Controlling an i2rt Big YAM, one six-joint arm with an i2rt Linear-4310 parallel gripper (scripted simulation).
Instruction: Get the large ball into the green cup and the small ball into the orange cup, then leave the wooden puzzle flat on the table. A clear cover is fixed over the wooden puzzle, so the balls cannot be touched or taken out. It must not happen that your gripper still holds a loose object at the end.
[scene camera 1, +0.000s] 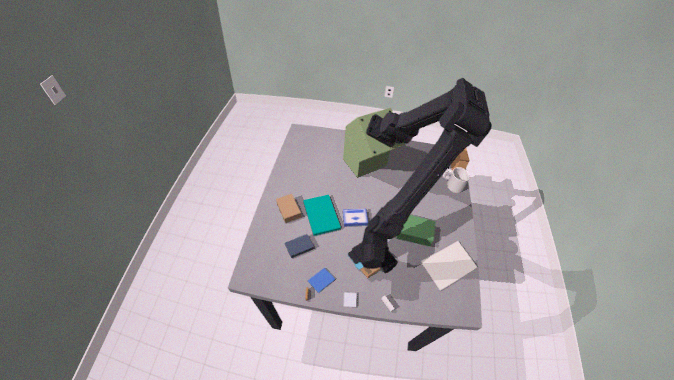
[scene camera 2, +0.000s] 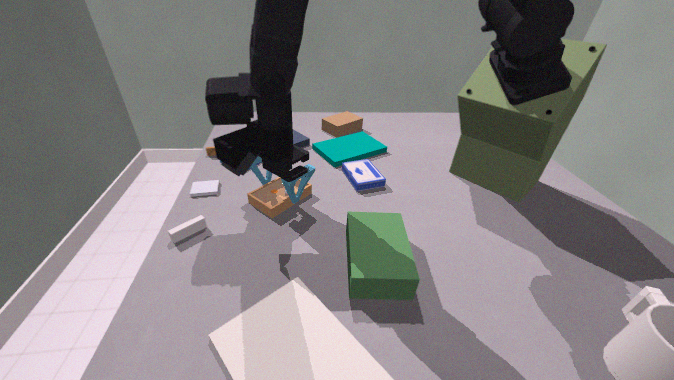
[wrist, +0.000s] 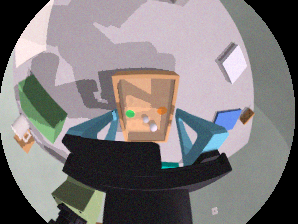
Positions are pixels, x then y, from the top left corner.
Labels:
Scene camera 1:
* teal book: 321, 214
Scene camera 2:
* gripper: 280, 193
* teal book: 357, 146
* wooden puzzle: 272, 198
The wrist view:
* gripper: 147, 112
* wooden puzzle: 145, 99

